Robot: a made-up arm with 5 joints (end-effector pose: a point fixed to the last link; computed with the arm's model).
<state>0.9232 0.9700 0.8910 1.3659 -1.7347</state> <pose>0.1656 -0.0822 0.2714 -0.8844 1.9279 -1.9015</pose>
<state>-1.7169 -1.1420 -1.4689 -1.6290 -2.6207</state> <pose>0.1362 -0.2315 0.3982 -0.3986 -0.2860 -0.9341</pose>
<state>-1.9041 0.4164 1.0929 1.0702 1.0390</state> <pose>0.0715 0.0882 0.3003 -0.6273 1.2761 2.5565</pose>
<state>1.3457 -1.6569 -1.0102 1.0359 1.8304</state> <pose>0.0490 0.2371 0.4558 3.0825 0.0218 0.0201</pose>
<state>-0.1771 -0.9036 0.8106 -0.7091 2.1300</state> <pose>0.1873 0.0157 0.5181 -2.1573 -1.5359 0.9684</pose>
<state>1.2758 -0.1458 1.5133 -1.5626 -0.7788</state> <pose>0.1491 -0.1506 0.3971 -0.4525 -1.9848 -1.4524</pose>
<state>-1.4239 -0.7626 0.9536 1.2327 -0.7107</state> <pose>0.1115 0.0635 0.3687 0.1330 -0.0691 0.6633</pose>
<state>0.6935 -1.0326 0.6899 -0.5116 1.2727</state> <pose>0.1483 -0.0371 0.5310 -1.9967 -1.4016 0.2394</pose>
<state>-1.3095 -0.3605 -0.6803 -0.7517 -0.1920</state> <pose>0.1149 0.0479 0.6549 -2.0617 2.1046 0.1670</pose>
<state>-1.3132 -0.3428 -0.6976 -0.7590 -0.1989</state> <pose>0.1154 0.0506 0.6551 -2.0683 2.0891 0.1714</pose>
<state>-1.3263 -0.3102 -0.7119 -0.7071 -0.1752</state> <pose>0.1179 0.0634 0.6557 -2.1022 2.1460 0.1249</pose>
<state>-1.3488 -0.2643 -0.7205 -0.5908 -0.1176</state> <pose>0.1217 0.0868 0.6551 -2.1560 2.2796 0.0042</pose>
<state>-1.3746 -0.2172 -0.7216 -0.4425 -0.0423</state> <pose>0.1249 0.1146 0.6510 1.9968 -2.2188 0.1698</pose>
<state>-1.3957 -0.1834 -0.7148 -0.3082 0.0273</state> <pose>0.1264 0.1375 0.6445 1.8488 -2.1574 0.3321</pose>
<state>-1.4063 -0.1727 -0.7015 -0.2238 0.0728</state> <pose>0.1269 0.1493 0.6394 1.7540 -2.1205 0.4348</pose>
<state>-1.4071 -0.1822 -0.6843 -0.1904 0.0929</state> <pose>0.1270 0.1510 0.6375 1.7121 -2.1110 0.4740</pose>
